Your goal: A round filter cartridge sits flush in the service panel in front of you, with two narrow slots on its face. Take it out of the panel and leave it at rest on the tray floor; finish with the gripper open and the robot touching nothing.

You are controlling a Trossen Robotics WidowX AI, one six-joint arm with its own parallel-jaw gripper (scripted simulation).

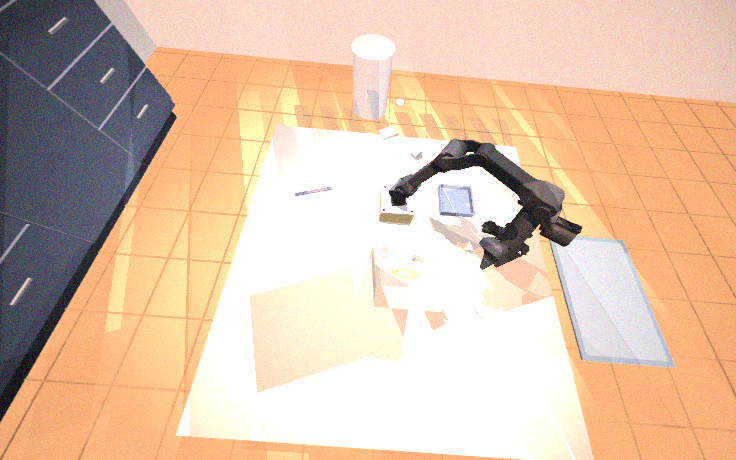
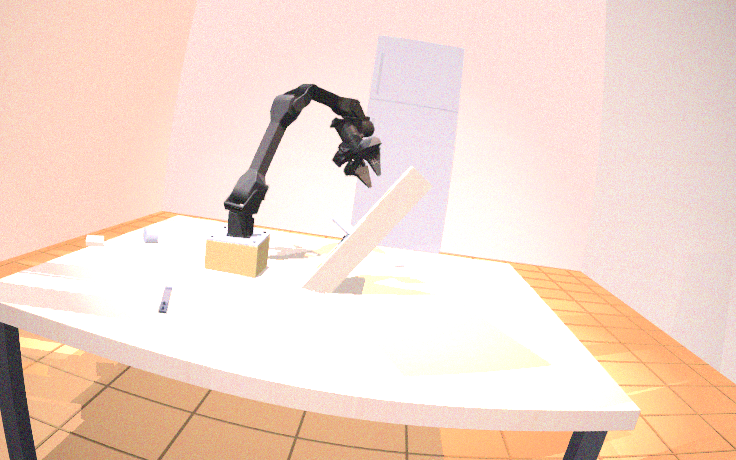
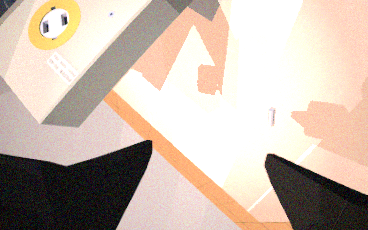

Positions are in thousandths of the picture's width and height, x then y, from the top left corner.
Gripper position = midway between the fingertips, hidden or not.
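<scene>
My gripper (image 1: 664,582) open, holding nothing. Gripper (image 2: 509,395), plus a cream service panel (image 2: 551,421). Gripper (image 3: 567,663), with the panel (image 3: 167,354).
</scene>
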